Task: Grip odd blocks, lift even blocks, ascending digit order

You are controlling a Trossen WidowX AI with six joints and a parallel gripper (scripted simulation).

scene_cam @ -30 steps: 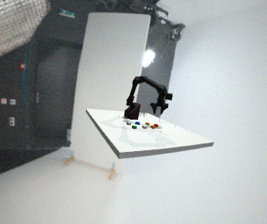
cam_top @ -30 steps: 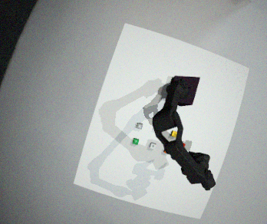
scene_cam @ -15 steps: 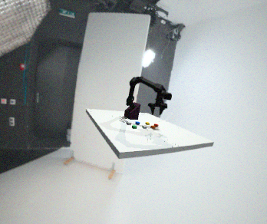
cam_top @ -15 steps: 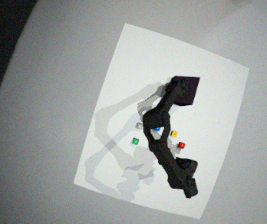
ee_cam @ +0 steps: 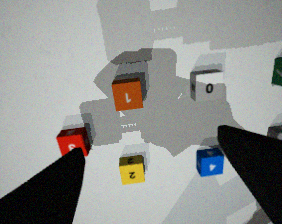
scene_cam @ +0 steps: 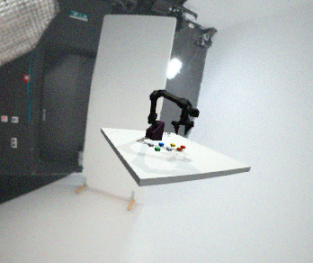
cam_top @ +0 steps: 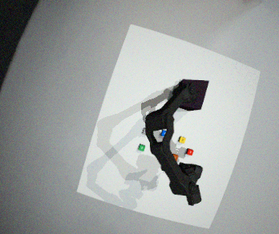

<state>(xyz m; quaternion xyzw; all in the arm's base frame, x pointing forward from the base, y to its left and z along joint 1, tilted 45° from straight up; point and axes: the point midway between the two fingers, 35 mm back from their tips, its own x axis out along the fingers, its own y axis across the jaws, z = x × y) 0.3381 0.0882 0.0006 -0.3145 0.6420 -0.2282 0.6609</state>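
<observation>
Right now the white block is 8 cm to the right of my gripper tip and 11 cm below it. The rest, counted from my gripper tip: red block (6 cm behind, 9 cm to the left, 11 cm below); then yellow block (11 cm behind, 1 cm to the left, 11 cm below); then orange block (1 cm to the left, 11 cm below).
</observation>
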